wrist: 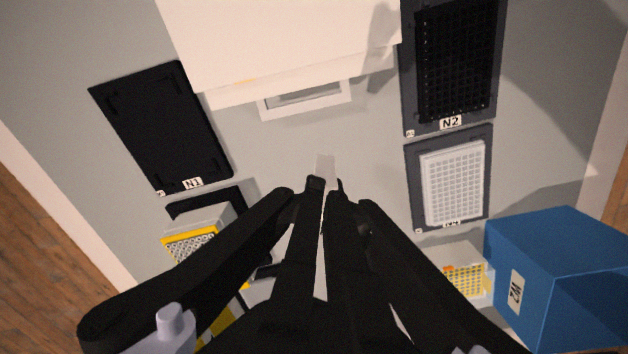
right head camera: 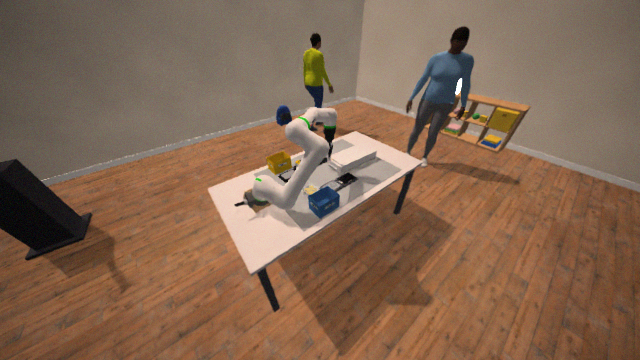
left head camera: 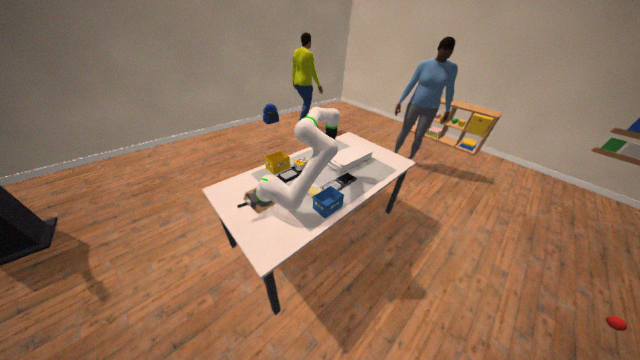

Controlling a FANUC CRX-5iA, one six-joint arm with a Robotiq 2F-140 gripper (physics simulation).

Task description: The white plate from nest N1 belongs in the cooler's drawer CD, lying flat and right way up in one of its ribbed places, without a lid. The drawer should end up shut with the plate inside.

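Observation:
The white cooler stands on the table. In the wrist view its drawer front sits close against the body, with no open gap showing, and the frame-shaped handle sticks out below it. The drawer's inside is hidden, so the white plate from N1 does not show. Nest N1 is black and bare, left of the cooler. My gripper is shut and empty, its fingertips apart from the handle in the wrist view. In the left head view the arm hides the fingers.
Nest N2 holds a black rack; a white plate lies in the nest below it. A blue bin and a yellow bin stand on the table. Two people stand beyond the table.

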